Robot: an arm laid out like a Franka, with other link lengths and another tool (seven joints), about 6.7 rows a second.
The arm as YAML. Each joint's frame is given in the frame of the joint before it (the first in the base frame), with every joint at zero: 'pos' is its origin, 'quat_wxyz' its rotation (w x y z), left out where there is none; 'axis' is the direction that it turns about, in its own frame. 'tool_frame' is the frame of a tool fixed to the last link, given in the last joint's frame.
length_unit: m
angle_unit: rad
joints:
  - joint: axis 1
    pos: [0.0, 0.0, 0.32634]
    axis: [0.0, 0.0, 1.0]
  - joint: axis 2
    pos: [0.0, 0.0, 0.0]
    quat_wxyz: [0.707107, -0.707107, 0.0, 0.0]
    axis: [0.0, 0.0, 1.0]
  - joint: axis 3
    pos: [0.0, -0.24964, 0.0]
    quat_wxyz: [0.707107, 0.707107, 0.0, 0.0]
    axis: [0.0, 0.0, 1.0]
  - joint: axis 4
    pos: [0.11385, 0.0, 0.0]
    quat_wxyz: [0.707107, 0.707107, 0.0, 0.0]
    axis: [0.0, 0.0, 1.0]
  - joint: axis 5
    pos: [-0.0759, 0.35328, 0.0]
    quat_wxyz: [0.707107, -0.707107, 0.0, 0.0]
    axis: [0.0, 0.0, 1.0]
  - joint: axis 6
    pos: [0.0, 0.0, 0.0]
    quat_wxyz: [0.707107, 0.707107, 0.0, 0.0]
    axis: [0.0, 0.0, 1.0]
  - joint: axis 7
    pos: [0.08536, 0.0, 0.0]
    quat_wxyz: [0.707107, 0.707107, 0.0, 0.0]
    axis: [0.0, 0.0, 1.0]
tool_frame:
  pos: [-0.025, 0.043, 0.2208]
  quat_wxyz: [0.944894, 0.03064, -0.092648, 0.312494]
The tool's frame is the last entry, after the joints.
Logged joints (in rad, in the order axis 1, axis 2, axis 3, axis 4, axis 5, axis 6, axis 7), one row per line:
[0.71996, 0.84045, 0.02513, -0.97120, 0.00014, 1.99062, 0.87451]
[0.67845, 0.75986, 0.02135, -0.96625, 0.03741, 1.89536, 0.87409]
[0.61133, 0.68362, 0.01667, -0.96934, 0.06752, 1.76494, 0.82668]
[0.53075, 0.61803, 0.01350, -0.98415, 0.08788, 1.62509, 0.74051]
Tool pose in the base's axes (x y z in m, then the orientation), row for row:
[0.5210, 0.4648, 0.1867, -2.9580, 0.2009, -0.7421]
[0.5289, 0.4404, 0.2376, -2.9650, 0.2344, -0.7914]
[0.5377, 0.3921, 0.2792, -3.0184, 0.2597, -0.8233]
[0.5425, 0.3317, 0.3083, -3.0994, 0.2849, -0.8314]
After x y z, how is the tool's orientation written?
As angles about the fixed x, y, z axes (roll, pitch, yaw), in radians.
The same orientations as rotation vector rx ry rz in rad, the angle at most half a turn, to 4 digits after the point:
[-2.6865, 1.0741, 0.1752]
[-2.6471, 1.1383, 0.2147]
[-2.6600, 1.1869, 0.2767]
[-2.7101, 1.2061, 0.3639]

